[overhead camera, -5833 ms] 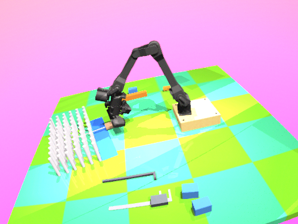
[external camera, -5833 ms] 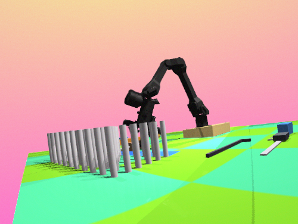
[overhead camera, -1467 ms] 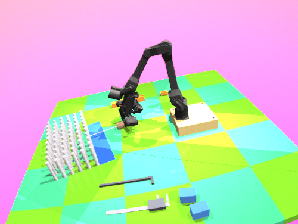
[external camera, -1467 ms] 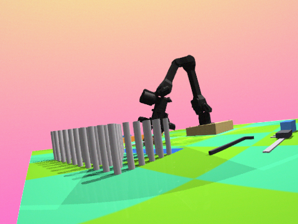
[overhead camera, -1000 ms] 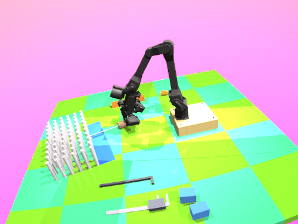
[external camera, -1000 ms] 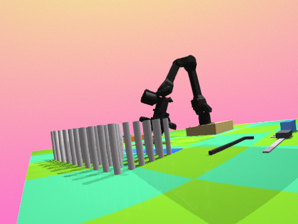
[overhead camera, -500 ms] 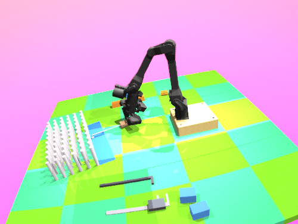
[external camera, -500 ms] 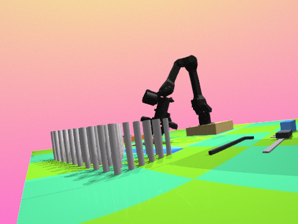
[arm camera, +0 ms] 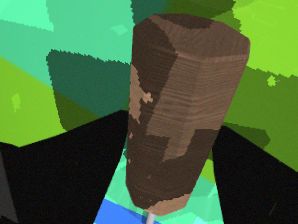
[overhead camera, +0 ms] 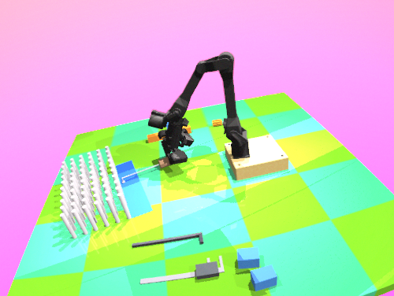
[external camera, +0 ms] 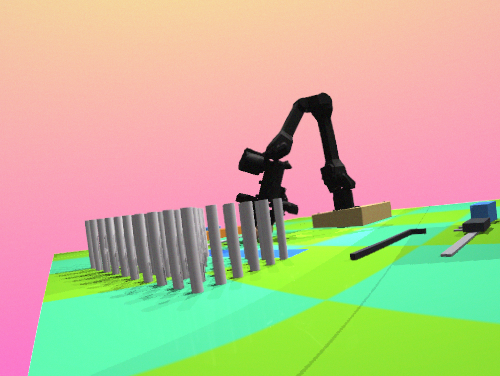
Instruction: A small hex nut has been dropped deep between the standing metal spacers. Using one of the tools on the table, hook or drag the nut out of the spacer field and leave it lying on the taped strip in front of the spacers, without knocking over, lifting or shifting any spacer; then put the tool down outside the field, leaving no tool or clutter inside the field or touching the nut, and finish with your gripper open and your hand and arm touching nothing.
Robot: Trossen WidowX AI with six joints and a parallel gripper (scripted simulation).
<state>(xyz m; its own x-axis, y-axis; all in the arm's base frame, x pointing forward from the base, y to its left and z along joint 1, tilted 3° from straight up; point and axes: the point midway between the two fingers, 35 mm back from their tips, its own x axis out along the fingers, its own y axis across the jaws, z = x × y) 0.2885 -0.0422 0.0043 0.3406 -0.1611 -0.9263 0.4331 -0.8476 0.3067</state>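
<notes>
Right now my gripper tip is 90 mm short of the wooden-handled hook tool and 50 mm to the right of it. From my gripper tip the other things lie so: blue taped strip (150 mm ahead, 120 mm to the left, 20 mm below); orange bar (40 mm ahead, 260 mm to the right, 10 mm below).
</notes>
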